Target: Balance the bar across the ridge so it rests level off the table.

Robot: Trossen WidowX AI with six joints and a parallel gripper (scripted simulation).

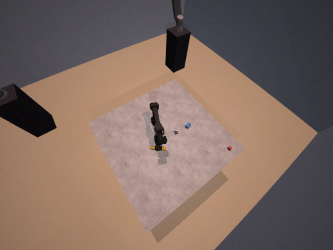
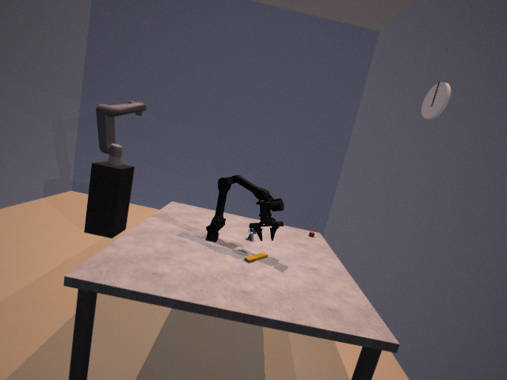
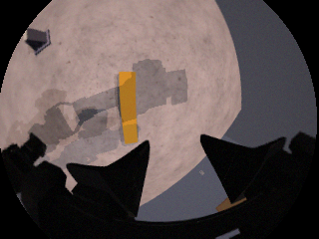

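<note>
My gripper tip is 120 mm above the yellow bar, 40 mm to the right of it and 30 mm past it. From my gripper tip the other things lie so: blue piece (480 mm to the left, 110 mm below, 60 mm behind); small red cube (680 mm to the left, 430 mm ahead, 110 mm below).
</note>
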